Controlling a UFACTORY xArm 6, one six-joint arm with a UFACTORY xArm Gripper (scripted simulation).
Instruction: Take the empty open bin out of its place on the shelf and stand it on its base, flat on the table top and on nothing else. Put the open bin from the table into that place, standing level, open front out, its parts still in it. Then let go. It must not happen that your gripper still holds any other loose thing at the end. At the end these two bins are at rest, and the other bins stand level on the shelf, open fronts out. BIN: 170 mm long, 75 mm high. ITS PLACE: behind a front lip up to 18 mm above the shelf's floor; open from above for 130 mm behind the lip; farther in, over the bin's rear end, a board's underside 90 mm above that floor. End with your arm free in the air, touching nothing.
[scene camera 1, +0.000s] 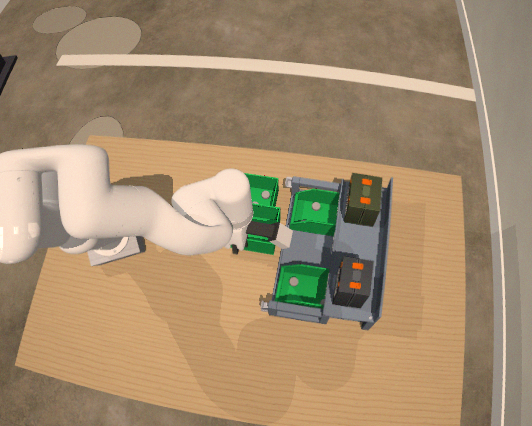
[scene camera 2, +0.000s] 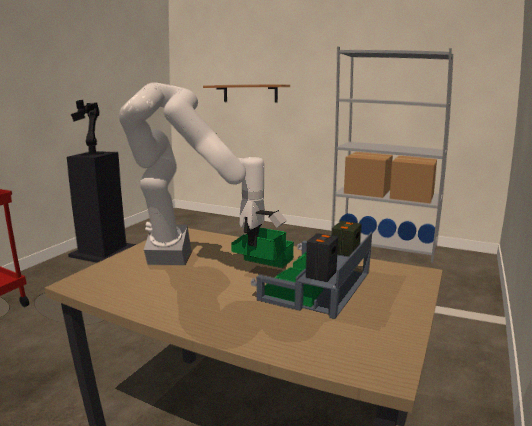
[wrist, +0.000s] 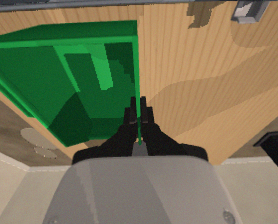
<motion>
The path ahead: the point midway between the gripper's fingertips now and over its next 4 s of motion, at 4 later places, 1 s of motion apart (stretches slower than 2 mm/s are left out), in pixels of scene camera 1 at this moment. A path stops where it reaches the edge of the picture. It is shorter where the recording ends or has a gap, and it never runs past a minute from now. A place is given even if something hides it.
My gripper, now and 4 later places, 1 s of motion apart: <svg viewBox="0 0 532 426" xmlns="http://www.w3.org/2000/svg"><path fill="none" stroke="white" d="M242 243L219 290L221 294L223 299L223 299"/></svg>
</motion>
